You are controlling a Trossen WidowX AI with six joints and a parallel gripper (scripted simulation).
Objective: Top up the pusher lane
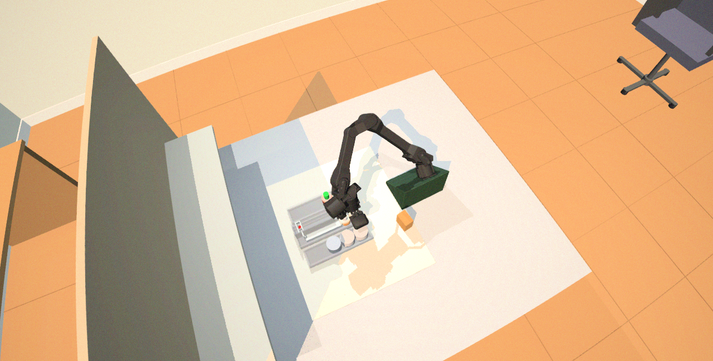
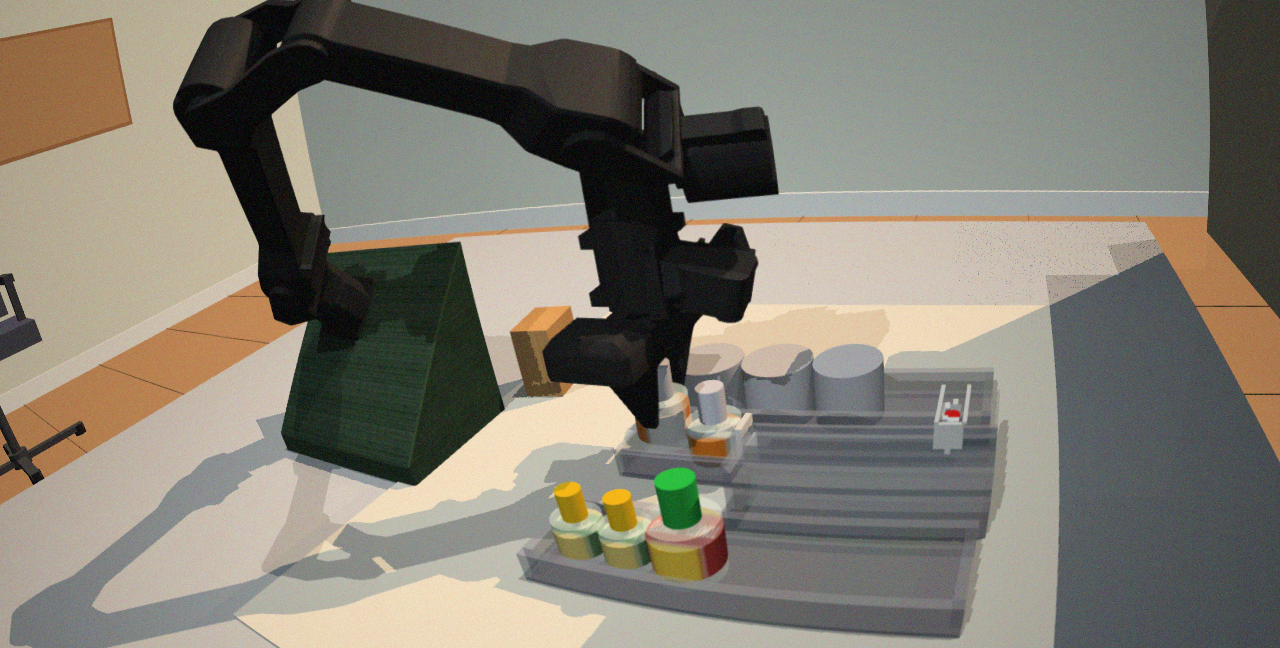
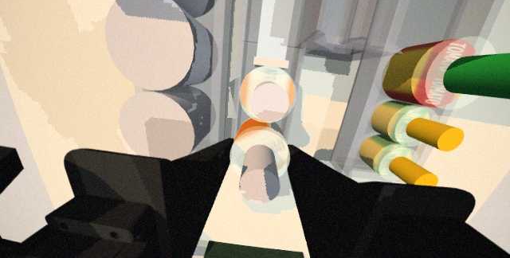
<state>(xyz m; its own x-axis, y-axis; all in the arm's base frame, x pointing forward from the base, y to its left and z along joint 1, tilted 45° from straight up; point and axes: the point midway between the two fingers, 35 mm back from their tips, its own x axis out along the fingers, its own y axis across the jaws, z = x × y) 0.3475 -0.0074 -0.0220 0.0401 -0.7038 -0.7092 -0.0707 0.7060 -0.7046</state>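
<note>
Right now my gripper tip is 140 mm short of the sprung lane, 30 mm above it and 20 mm to the left of it. From my gripper tip the other things lie so: pusher plate 150 mm ahead, 20 mm to the right.
</note>
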